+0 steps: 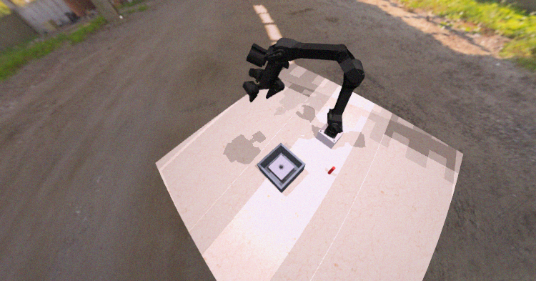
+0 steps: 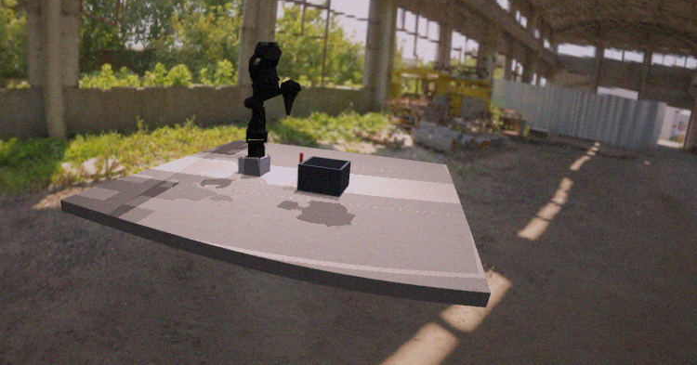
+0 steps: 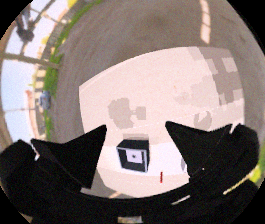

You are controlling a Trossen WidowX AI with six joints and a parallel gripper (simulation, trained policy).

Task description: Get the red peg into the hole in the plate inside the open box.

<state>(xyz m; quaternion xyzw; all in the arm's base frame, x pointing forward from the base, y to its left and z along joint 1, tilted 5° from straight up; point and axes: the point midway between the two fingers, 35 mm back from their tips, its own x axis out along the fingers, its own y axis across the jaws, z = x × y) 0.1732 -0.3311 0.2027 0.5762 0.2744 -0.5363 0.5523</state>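
Now: gripper tip 1 cm short of the red peg, 43 cm to the right of it and 23 cm above it. Also, from my gripper tip: dark box: 14 cm ahead, 22 cm to the left, 24 cm below.
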